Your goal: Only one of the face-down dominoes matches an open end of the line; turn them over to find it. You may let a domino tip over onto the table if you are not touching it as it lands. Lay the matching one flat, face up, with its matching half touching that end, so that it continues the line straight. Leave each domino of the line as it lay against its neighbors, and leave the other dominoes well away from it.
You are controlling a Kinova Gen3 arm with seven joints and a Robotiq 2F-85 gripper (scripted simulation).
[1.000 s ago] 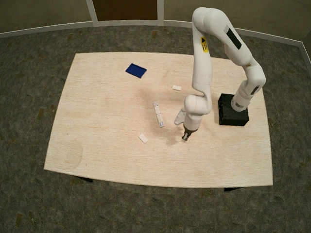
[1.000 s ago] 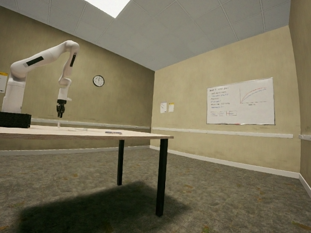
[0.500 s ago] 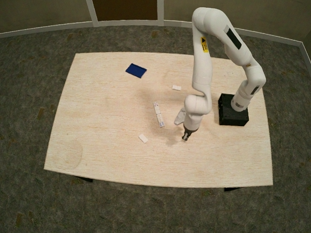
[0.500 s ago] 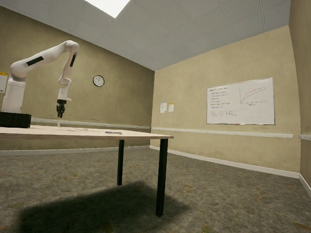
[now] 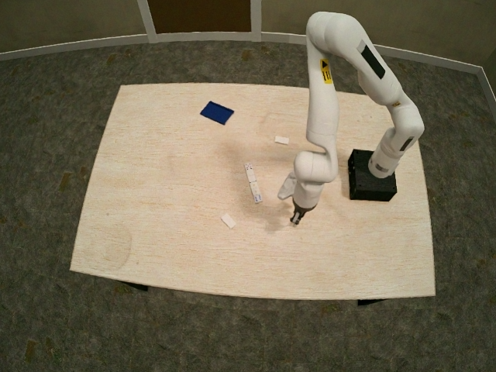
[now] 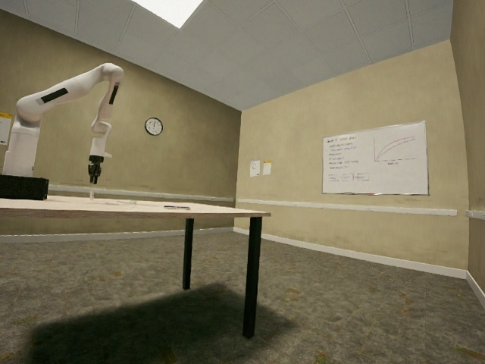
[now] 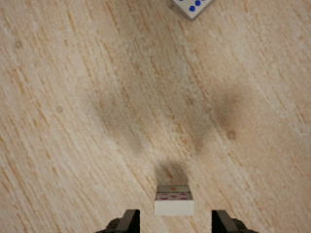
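My hand is 9 cm above the white domino.
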